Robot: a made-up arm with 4 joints.
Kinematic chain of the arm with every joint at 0, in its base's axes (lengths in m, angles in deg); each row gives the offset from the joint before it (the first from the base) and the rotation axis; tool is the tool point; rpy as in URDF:
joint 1: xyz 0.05 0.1 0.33 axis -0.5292 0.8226 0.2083
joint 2: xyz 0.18 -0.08 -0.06 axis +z
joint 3: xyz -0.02 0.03 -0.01 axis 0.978 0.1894 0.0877
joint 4: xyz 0.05 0 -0.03 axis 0.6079 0.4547 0.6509
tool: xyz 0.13 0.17 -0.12 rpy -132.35 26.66 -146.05
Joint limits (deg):
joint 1: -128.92..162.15
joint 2: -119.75..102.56
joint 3: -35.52..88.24
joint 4: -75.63..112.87
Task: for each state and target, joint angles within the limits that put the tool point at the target. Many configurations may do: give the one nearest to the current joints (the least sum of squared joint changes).
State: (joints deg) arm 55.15 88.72 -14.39 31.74
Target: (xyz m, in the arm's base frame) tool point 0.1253 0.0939 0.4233
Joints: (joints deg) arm 78.36 85.52 45.90 55.34
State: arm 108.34 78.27 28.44 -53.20
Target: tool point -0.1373 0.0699 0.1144
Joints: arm 83.05 97.35 26.31 -71.61
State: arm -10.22 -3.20 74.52 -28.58
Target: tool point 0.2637 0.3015 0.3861
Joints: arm -5.09 22.26 80.25 -5.64
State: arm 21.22 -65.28 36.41 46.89
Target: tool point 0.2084 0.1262 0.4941
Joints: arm -12.75 -32.06 53.35 83.45
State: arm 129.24 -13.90 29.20 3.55
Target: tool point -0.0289 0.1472 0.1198
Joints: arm 127.29 2.37 58.94 52.41
